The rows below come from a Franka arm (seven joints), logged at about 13 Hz.
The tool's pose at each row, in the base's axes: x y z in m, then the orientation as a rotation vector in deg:
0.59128 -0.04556 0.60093 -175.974 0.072 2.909
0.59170 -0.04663 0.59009 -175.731 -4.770 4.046
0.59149 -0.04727 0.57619 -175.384 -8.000 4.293
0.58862 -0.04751 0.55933 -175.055 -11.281 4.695
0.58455 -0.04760 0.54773 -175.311 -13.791 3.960
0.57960 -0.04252 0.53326 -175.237 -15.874 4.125
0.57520 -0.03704 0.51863 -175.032 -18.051 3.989
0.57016 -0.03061 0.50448 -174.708 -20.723 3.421
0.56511 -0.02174 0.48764 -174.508 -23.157 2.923
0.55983 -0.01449 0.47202 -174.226 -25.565 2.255
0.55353 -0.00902 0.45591 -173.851 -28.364 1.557
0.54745 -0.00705 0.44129 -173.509 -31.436 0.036
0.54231 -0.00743 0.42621 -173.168 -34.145 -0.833
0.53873 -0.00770 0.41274 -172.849 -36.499 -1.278
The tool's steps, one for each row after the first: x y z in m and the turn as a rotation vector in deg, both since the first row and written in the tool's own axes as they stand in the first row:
0.00078 0.00182 0.01072 0.105 -0.853 -3.128
0.00103 0.00343 0.02454 0.297 -1.092 -5.236
-0.00128 0.00485 0.04143 0.404 -1.434 -7.375
-0.00497 0.00576 0.05312 -0.036 -1.007 -9.006
-0.00944 0.00171 0.06807 -0.160 -1.162 -10.354
-0.01335 -0.00273 0.08318 -0.181 -1.126 -11.779
-0.01792 -0.00814 0.09790 -0.164 -0.821 -13.544
-0.02240 -0.01581 0.11548 -0.280 -0.554 -15.141
-0.02716 -0.02194 0.13173 -0.342 -0.177 -16.732
-0.03293 -0.02626 0.14838 -0.413 0.211 -18.583
-0.03852 -0.02719 0.16330 -0.613 1.130 -20.621
-0.04316 -0.02575 0.17848 -0.802 1.632 -22.407
-0.04629 -0.02453 0.19200 -0.979 1.865 -23.952

